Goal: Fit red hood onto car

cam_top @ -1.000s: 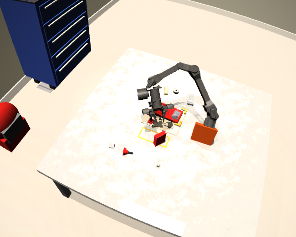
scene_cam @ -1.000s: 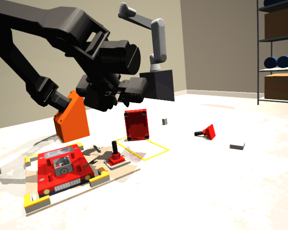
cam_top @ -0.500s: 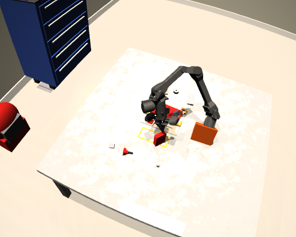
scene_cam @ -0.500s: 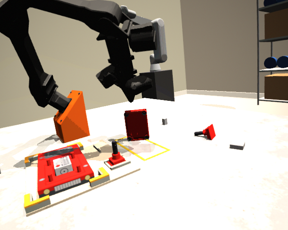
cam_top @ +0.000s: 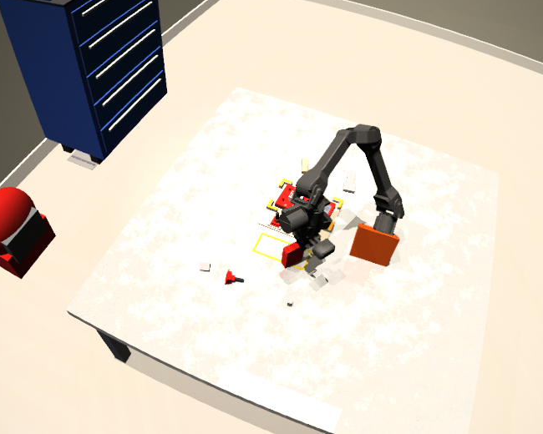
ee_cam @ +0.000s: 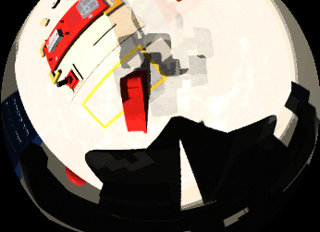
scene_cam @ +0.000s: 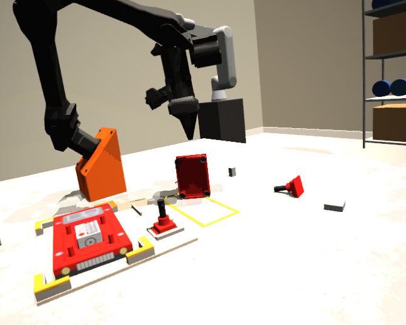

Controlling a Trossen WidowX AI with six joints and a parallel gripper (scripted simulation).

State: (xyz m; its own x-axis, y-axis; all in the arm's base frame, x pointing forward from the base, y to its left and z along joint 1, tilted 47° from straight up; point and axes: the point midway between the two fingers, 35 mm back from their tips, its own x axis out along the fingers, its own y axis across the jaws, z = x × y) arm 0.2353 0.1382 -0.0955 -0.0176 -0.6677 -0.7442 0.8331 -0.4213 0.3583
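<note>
Right now the hood is 3 cm ahead of my gripper tip, 3 cm to the right of it and 8 cm below it. Round my gripper tip: grey engine block 9 cm ahead, 27 cm to the right, 10 cm below.
</note>
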